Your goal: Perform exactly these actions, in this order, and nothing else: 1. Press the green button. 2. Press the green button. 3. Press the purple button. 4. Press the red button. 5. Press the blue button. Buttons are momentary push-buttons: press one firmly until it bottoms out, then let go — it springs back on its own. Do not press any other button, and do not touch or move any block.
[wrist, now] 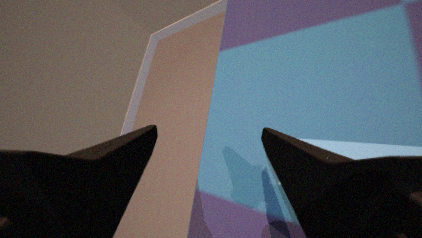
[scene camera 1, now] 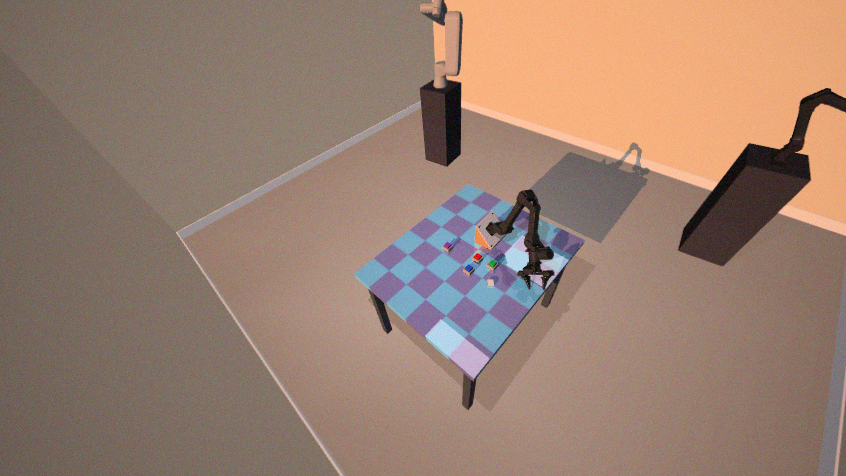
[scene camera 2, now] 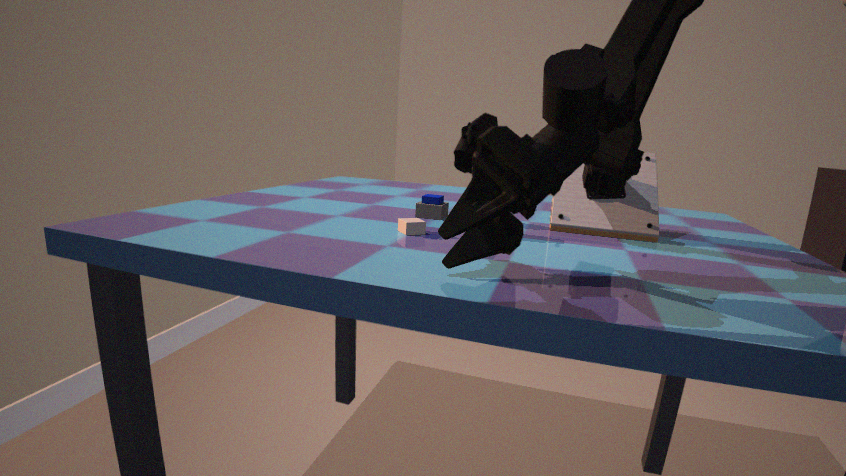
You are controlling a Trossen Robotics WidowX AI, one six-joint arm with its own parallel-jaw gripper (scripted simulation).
Labels:
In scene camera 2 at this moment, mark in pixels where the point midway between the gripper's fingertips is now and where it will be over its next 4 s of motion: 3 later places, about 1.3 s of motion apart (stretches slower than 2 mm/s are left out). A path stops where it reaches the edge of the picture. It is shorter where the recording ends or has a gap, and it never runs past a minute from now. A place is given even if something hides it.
My gripper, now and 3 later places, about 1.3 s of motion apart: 443, 252; 478, 165; 489, 196; 488, 198

